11 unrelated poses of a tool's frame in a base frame.
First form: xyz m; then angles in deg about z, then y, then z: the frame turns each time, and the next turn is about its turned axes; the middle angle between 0 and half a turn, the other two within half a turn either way.
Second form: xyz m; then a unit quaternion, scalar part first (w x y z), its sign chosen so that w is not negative. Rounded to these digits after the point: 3 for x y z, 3 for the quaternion.
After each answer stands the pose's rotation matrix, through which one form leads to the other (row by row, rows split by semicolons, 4 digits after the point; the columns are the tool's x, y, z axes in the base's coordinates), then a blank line. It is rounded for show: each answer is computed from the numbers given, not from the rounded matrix.
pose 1, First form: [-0.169 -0.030 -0.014 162.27 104.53 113.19]
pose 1, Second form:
[-0.169 -0.030 -0.014 0.453 0.328 -0.719 -0.412]
-0.3740 -0.0997 -0.9220; -0.8455 0.4453 0.2948; 0.3812 0.8898 -0.2509

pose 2, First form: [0.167 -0.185 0.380 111.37 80.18 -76.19]
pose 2, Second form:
[0.167 -0.185 0.380 0.729 -0.643 -0.042 0.231]
0.8895 -0.2826 -0.3591; 0.3918 0.0673 0.9176; -0.2352 -0.9569 0.1706

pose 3, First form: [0.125 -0.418 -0.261 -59.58 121.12 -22.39]
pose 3, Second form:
[0.125 -0.418 -0.261 0.371 0.278 0.825 -0.322]
-0.5704 0.6976 0.4335; 0.2192 0.6379 -0.7382; -0.7915 -0.3261 -0.5168

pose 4, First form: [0.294 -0.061 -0.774 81.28 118.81 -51.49]
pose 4, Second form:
[0.294 -0.061 -0.774 0.492 -0.789 0.345 0.131]
0.7280 -0.6726 0.1328; -0.4152 -0.2783 0.8661; -0.5456 -0.6856 -0.4819

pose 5, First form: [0.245 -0.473 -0.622 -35.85 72.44 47.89]
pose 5, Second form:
[0.245 -0.473 -0.622 0.802 0.394 0.440 0.085]
0.5985 0.2113 0.7728; 0.4828 0.6746 -0.5584; -0.6393 0.7073 0.3017

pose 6, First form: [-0.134 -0.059 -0.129 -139.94 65.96 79.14]
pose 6, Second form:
[-0.134 -0.059 -0.129 0.724 0.513 -0.182 -0.424]
0.5733 0.4275 -0.6990; -0.8011 0.1133 -0.5878; -0.1721 0.8969 0.4074

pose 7, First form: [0.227 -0.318 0.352 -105.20 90.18 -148.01]
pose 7, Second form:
[0.227 -0.318 0.352 0.421 0.258 -0.659 0.567]
-0.5119 -0.8180 -0.2622; 0.1363 0.2240 -0.9650; 0.8481 -0.5298 -0.0031

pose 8, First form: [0.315 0.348 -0.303 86.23 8.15 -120.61]
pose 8, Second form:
[0.315 0.348 -0.303 0.953 -0.069 -0.016 -0.295]
0.8256 0.5641 0.0093; -0.5595 0.8166 0.1415; 0.0722 -0.1220 0.9899

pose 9, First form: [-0.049 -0.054 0.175 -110.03 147.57 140.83]
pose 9, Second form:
[-0.049 -0.054 0.175 0.269 0.782 -0.557 0.074]
0.3693 -0.9110 -0.1837; -0.8311 -0.2353 -0.5038; 0.4158 0.3387 -0.8440

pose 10, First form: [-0.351 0.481 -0.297 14.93 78.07 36.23]
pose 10, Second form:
[-0.351 0.481 -0.297 0.701 0.116 0.619 0.335]
0.0088 -0.3259 0.9454; 0.6140 0.7479 0.2521; -0.7892 0.5783 0.2067

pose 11, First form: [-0.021 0.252 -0.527 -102.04 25.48 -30.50]
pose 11, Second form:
[-0.021 0.252 -0.527 0.393 0.129 0.179 -0.893]
-0.6586 0.7471 -0.0897; -0.6548 -0.6278 -0.4207; -0.3707 -0.2183 0.9027

